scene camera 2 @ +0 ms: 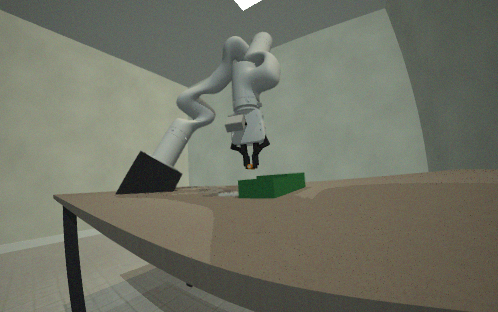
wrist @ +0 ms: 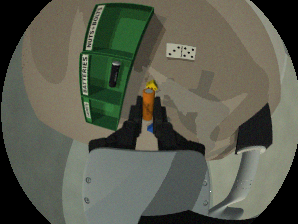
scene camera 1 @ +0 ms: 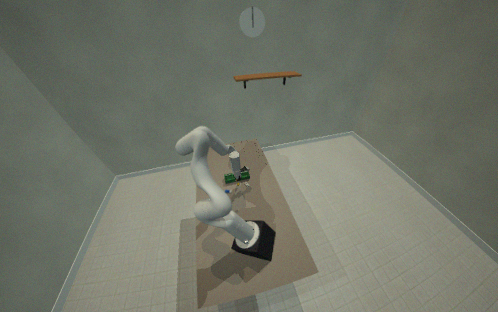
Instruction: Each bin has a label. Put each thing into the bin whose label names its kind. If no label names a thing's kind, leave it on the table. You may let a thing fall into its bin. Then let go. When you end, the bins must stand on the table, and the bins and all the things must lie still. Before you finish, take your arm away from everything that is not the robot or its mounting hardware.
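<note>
Scene camera 2: my gripper [scene camera 2: 251, 168]. Wrist view: my gripper [wrist: 148, 104].
</note>
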